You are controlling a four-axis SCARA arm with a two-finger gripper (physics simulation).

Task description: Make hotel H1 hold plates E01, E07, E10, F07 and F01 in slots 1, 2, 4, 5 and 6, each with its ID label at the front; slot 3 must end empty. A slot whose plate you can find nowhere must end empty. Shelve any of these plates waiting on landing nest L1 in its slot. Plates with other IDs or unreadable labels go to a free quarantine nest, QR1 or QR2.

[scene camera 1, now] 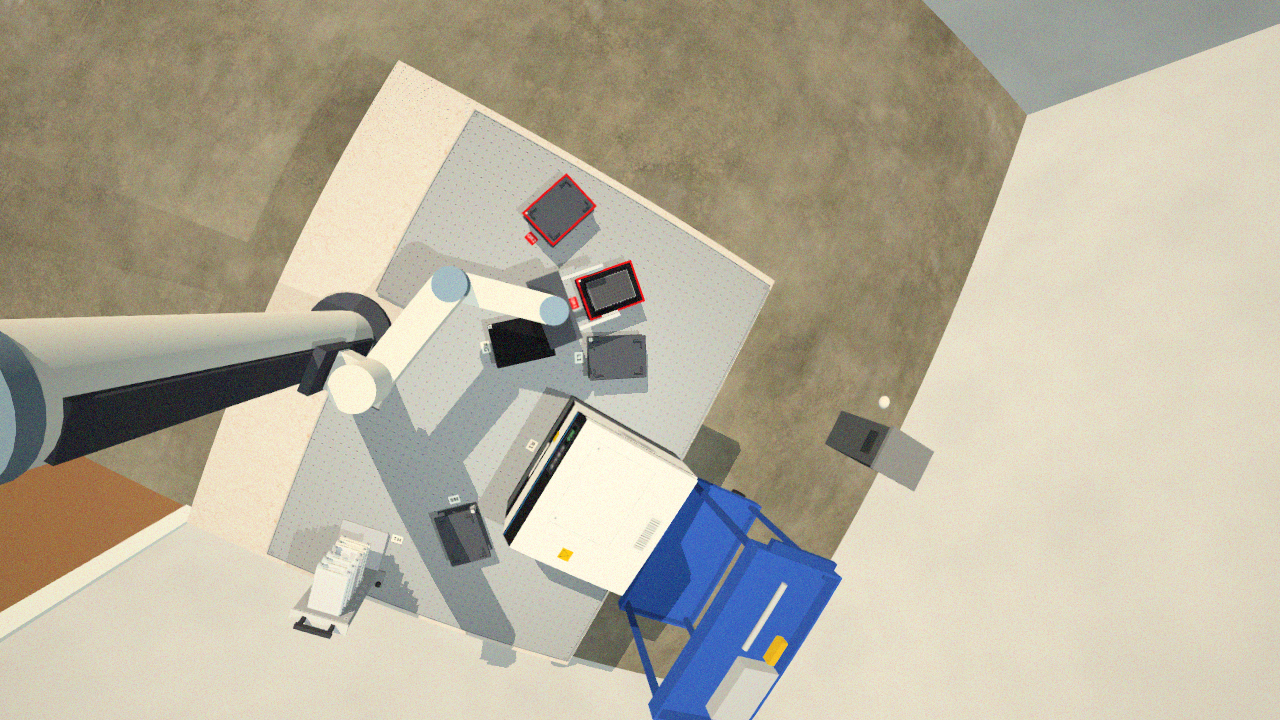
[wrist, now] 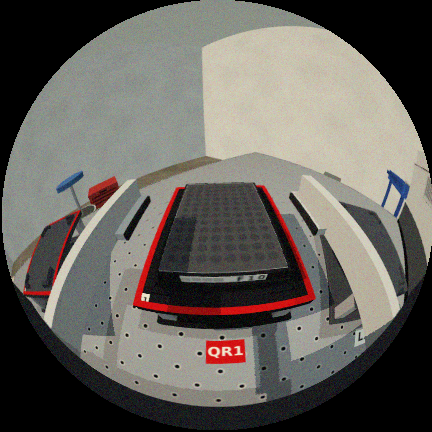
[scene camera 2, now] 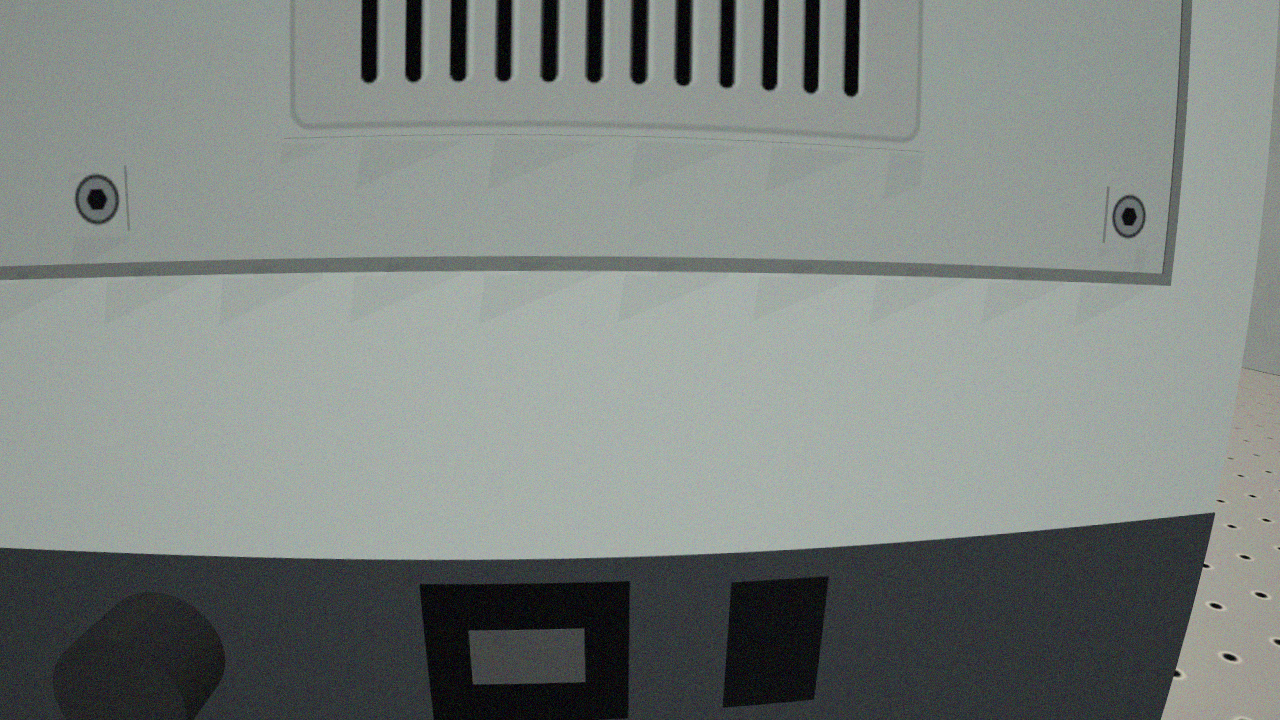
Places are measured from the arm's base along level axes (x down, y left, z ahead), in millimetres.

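Pixels of known places: gripper, fingertip midpoint: (scene camera 1: 610,289) (wrist: 219,184); arm's base, origin of the base link: (scene camera 1: 350,337).
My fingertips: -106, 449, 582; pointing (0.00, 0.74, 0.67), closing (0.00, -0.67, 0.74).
Note:
Ahead of a thing's pixels: the offset from my fingertips to its top centre, as dx, dy, dz. "*": to the spot under its first point.
Plate F10 @(+27, +4, +4) (scene camera 1: 612,290) (wrist: 222,230), dark with a grid of wells, lies level inside the red rim of nest QR1 @(+39, +4, +6) (scene camera 1: 637,279) (wrist: 222,311); its label faces the front. My gripper (scene camera 1: 610,291) (wrist: 219,184) is open, one finger on each side of the plate, with gaps between. Red-rimmed nest QR2 @(+37, +130, -222) (scene camera 1: 559,210) (wrist: 52,255) holds no plate. The grey nest L1 @(+37, -154, +113) (scene camera 1: 615,357) (wrist: 377,227) beside QR1 shows no plate. Hotel H1 (scene camera 1: 336,617) stands at the lower left with several white plates (scene camera 1: 335,582); their IDs and slots cannot be read.
A black nest or tray @(+33, -232, -146) (scene camera 1: 520,342) lies beside L1, partly under the arm (scene camera 1: 505,293). A large white instrument @(-154, -515, +227) (scene camera 1: 604,501) stands near the table's lower right; its panel @(* -6, -461, +420) (scene camera 2: 581,385) fills most of scene camera 2. A dark nest @(+37, -831, -51) (scene camera 1: 462,533) stands left of it. A blue cart (scene camera 1: 760,600) stands beyond.

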